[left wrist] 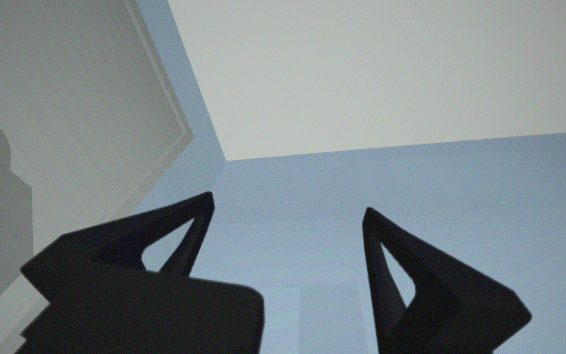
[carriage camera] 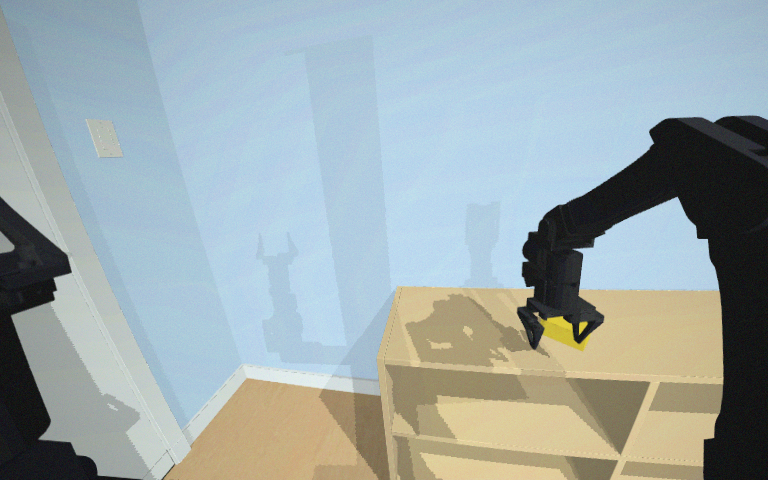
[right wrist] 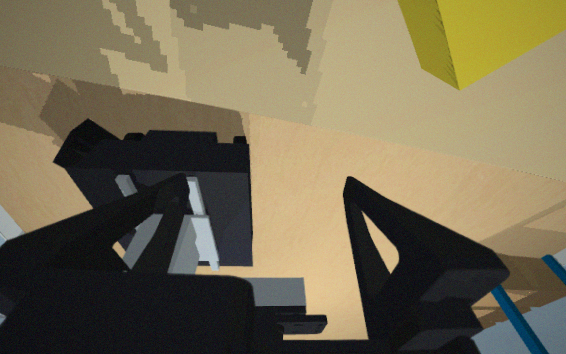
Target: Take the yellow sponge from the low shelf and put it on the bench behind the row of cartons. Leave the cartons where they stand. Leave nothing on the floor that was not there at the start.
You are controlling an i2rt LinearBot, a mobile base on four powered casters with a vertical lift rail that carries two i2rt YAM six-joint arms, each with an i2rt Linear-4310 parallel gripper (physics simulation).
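Frame: origin at the left arm's base, x ahead, y left, z up, level; metres.
Where they show: left gripper, between the fingertips: (left wrist: 286,207); right gripper, between the fingertips: (carriage camera: 555,345) (right wrist: 266,183); right arm's base, origin of its link: (right wrist: 263,322).
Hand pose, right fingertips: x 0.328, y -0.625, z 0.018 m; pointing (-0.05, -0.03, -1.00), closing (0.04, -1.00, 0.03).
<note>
Things, the pixels of their top centre, and the offset from my right fingertips.
- yellow sponge, centre of its top: (carriage camera: 566,321) dx +0.109, dy -0.102, dz -0.029 m
- switch plate, centre of its top: (carriage camera: 99,119) dx +0.375, dy +1.226, dz +0.593 m
The yellow sponge (carriage camera: 560,333) (right wrist: 500,40) lies on the top board of a light wooden shelf unit (carriage camera: 651,339) (right wrist: 360,95). My right gripper (carriage camera: 557,343) (right wrist: 266,183) is open and empty, pointing down. In the carriage view its fingers overlap the sponge and hide part of it; in the right wrist view the sponge is at the upper right, outside the fingers. My left gripper (left wrist: 286,207) is open and empty, raised toward the wall and ceiling; its fingers do not show in the carriage view. The bench and the cartons do not show in these views.
The unit has open compartments below its top board. A blue wall stands behind it, with a switch plate (carriage camera: 104,138) at the left. A pale door surface (left wrist: 80,90) is at the left. The robot's dark base (right wrist: 227,210) and a blue rod (right wrist: 520,320) show low in the right wrist view.
</note>
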